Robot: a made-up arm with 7 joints. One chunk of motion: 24 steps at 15 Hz.
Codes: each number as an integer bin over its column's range. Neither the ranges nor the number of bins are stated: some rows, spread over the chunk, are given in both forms.
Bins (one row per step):
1: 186 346 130 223 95 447 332
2: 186 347 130 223 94 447 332
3: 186 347 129 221 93 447 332
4: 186 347 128 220 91 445 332
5: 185 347 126 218 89 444 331
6: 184 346 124 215 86 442 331
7: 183 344 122 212 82 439 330
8: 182 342 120 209 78 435 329
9: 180 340 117 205 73 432 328
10: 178 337 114 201 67 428 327
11: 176 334 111 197 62 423 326
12: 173 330 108 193 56 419 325
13: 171 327 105 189 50 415 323
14: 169 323 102 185 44 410 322
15: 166 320 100 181 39 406 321
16: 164 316 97 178 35 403 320
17: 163 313 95 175 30 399 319
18: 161 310 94 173 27 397 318
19: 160 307 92 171 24 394 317
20: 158 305 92 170 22 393 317
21: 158 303 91 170 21 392 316
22: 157 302 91 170 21 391 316
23: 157 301 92 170 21 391 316
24: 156 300 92 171 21 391 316
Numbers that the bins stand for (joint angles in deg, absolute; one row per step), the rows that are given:
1: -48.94 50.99 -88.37 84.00 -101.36 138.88 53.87
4: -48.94 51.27 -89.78 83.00 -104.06 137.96 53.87
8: -51.75 49.85 -95.41 79.34 -112.85 133.34 51.75
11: -55.98 47.57 -101.75 75.34 -123.67 127.80 49.64
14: -60.91 44.43 -108.09 71.35 -135.84 121.79 46.83
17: -65.13 41.59 -113.02 68.02 -145.31 116.71 44.71
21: -68.65 38.74 -115.83 66.35 -151.39 113.48 42.60
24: -70.06 37.88 -115.13 66.69 -151.39 113.02 42.60
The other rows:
2: -48.94 51.27 -88.37 84.00 -102.03 138.88 53.87
3: -48.94 51.27 -89.07 83.34 -102.71 138.88 53.87
5: -49.64 51.27 -91.19 82.34 -105.41 137.50 53.16
6: -50.35 50.99 -92.60 81.34 -107.44 136.57 53.16
7: -51.05 50.42 -94.00 80.34 -110.15 135.19 52.46
9: -53.16 49.28 -97.52 78.01 -116.23 131.96 51.05
10: -54.57 48.42 -99.64 76.68 -120.29 130.11 50.35
12: -58.09 46.43 -103.86 74.01 -127.73 125.95 48.94
13: -59.50 45.57 -105.97 72.68 -131.78 124.10 47.53
15: -63.02 43.58 -109.50 70.02 -139.22 119.94 46.12
16: -64.43 42.44 -111.61 69.02 -141.93 118.56 45.42
18: -66.54 40.73 -113.72 67.35 -147.33 115.79 44.01
19: -67.25 39.88 -115.13 66.69 -149.36 114.40 43.31
20: -68.65 39.31 -115.13 66.35 -150.72 113.94 43.31
22: -69.36 38.45 -115.83 66.35 -151.39 113.02 42.60
23: -69.36 38.17 -115.13 66.35 -151.39 113.02 42.60

